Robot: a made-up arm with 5 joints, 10 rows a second.
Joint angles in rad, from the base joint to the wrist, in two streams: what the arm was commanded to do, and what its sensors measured. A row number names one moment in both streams.
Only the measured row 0 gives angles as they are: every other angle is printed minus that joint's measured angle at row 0.
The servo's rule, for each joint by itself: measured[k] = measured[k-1] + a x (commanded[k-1-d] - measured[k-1]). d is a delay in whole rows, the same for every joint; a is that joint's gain. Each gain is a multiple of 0.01, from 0.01 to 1. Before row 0 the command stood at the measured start. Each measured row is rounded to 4 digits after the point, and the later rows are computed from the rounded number. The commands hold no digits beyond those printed.
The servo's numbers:
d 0
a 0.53 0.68 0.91 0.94 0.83
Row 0, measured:
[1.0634, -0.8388, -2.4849, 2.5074, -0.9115]
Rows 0 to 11, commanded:
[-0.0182, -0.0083, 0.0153, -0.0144, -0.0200]
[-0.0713, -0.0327, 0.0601, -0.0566, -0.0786]
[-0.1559, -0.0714, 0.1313, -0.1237, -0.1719]
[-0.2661, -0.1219, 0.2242, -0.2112, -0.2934]
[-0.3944, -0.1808, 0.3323, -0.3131, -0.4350]
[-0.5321, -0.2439, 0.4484, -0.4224, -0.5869]
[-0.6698, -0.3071, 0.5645, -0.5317, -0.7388]
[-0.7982, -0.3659, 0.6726, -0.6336, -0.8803]
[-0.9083, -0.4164, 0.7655, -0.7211, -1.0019]
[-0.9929, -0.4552, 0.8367, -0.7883, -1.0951]
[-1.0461, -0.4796, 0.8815, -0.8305, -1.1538]
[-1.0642, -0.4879, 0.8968, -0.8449, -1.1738]
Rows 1 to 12, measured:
[-0.0096, -0.0056, 0.0139, -0.0135, -0.0166]
[-0.0423, -0.0240, 0.0559, -0.0540, -0.0681]
[-0.1025, -0.0562, 0.1245, -0.1195, -0.1543]
[-0.1892, -0.1009, 0.2152, -0.2057, -0.2698]
[-0.2980, -0.1552, 0.3218, -0.3067, -0.4069]
[-0.4221, -0.2155, 0.4370, -0.4155, -0.5563]
[-0.5534, -0.2778, 0.5530, -0.5247, -0.7078]
[-0.6831, -0.3377, 0.6618, -0.6271, -0.8510]
[-0.8025, -0.3912, 0.7562, -0.7155, -0.9762]
[-0.9034, -0.4347, 0.8295, -0.7839, -1.0749]
[-0.9790, -0.4652, 0.8768, -0.8277, -1.1404]
[-1.0242, -0.4806, 0.8950, -0.8439, -1.1681]

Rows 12 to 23, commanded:
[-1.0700, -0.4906, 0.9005, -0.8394, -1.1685]
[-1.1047, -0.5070, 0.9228, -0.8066, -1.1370]
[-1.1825, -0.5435, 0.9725, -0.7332, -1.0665]
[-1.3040, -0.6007, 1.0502, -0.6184, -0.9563]
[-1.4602, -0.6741, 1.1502, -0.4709, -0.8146]
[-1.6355, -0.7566, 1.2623, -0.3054, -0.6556]
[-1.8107, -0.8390, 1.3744, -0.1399, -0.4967]
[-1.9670, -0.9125, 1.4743, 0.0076, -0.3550]
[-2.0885, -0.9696, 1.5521, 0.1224, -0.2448]
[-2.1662, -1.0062, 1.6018, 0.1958, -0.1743]
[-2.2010, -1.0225, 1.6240, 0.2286, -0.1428]
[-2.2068, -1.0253, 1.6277, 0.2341, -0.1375]
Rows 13 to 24, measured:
[-1.0485, -0.4874, 0.9000, -0.8397, -1.1684]
[-1.0783, -0.5007, 0.9207, -0.8086, -1.1423]
[-1.1335, -0.5298, 0.9678, -0.7377, -1.0794]
[-1.2239, -0.5780, 1.0428, -0.6256, -0.9772]
[-1.3491, -0.6433, 1.1405, -0.4802, -0.8422]
[-1.5009, -0.7203, 1.2513, -0.3159, -0.6873]
[-1.6651, -0.8010, 1.3633, -0.1505, -0.5291]
[-1.8251, -0.8768, 1.4643, -0.0019, -0.3846]
[-1.9647, -0.9399, 1.5442, 0.1149, -0.2686]
[-2.0715, -0.9850, 1.5966, 0.1909, -0.1903]
[-2.1401, -1.0105, 1.6215, 0.2263, -0.1509]
[-2.1755, -1.0206, 1.6271, 0.2336, -0.1398]

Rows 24 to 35, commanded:
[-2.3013, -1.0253, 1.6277, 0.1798, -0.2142]
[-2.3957, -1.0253, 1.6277, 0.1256, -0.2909]
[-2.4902, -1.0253, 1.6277, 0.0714, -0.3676]
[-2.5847, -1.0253, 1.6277, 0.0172, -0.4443]
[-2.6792, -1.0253, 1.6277, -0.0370, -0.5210]
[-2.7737, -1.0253, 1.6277, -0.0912, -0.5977]
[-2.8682, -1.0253, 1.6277, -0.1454, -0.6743]
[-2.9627, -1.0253, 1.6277, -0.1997, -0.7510]
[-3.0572, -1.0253, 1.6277, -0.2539, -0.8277]
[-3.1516, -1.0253, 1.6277, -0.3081, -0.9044]
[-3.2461, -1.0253, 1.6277, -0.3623, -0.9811]
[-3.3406, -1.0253, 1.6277, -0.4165, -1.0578]
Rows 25 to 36, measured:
[-2.2422, -1.0238, 1.6276, 0.1830, -0.2016]
[-2.3236, -1.0248, 1.6277, 0.1290, -0.2757]
[-2.4119, -1.0251, 1.6277, 0.0749, -0.3520]
[-2.5035, -1.0252, 1.6277, 0.0207, -0.4286]
[-2.5966, -1.0253, 1.6277, -0.0335, -0.5053]
[-2.6905, -1.0253, 1.6277, -0.0877, -0.5820]
[-2.7847, -1.0253, 1.6277, -0.1419, -0.6586]
[-2.8790, -1.0253, 1.6277, -0.1962, -0.7353]
[-2.9734, -1.0253, 1.6277, -0.2504, -0.8120]
[-3.0678, -1.0253, 1.6277, -0.3046, -0.8887]
[-3.1623, -1.0253, 1.6277, -0.3588, -0.9654]
[-3.2568, -1.0253, 1.6277, -0.4130, -1.0421]

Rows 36 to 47, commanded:
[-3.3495, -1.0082, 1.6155, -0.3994, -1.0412]
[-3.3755, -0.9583, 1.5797, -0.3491, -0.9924]
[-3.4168, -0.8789, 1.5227, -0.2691, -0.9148]
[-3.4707, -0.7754, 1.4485, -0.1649, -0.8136]
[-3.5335, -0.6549, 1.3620, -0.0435, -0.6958]
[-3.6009, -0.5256, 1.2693, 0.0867, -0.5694]
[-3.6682, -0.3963, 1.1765, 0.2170, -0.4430]
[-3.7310, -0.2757, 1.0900, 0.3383, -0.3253]
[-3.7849, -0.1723, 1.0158, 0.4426, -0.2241]
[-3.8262, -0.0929, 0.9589, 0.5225, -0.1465]
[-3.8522, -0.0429, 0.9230, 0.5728, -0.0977]
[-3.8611, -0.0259, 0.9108, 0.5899, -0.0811]
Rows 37 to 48, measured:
[-3.3059, -1.0137, 1.6166, -0.4002, -1.0414]
[-3.3428, -0.9760, 1.5830, -0.3522, -1.0007]
[-3.3820, -0.9100, 1.5281, -0.2741, -0.9294]
[-3.4290, -0.8185, 1.4557, -0.1715, -0.8333]
[-3.4844, -0.7073, 1.3704, -0.0512, -0.7192]
[-3.5461, -0.5837, 1.2784, 0.0784, -0.5949]
[-3.6108, -0.4563, 1.1857, 0.2087, -0.4688]
[-3.6745, -0.3335, 1.0986, 0.3305, -0.3497]
[-3.7330, -0.2239, 1.0233, 0.4359, -0.2455]
[-3.7824, -0.1348, 0.9647, 0.5173, -0.1633]
[-3.8194, -0.0723, 0.9268, 0.5695, -0.1089]
[-3.8415, -0.0407, 0.9122, 0.5887, -0.0858]

